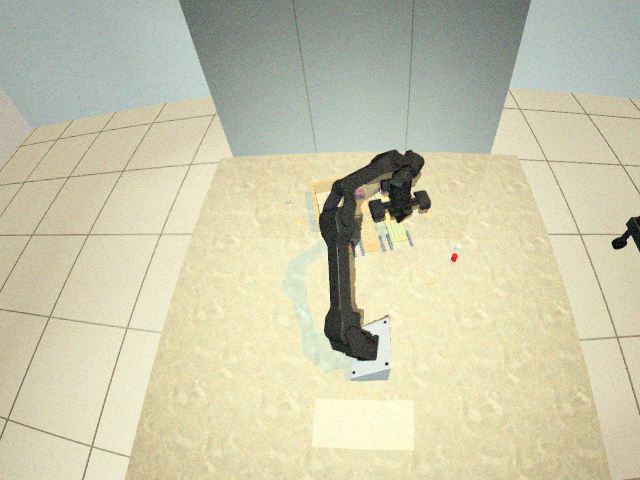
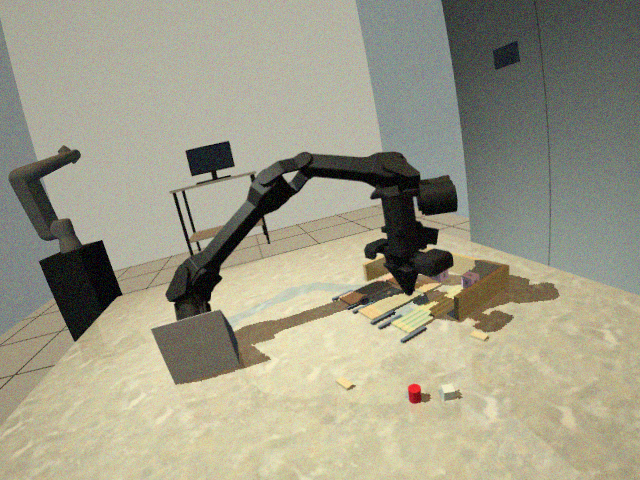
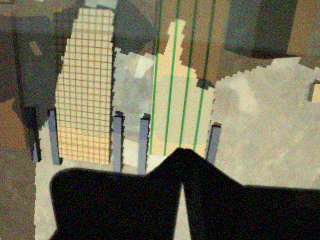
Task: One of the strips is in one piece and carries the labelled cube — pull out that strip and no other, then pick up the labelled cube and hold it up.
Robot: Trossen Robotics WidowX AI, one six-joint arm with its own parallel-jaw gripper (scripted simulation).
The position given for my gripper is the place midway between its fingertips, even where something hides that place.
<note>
My gripper (image 2: 409,294) is shut, with nothing in its grasp.
My gripper shows as well in image 1 (image 1: 398,221) and in image 3 (image 3: 183,155).
</note>
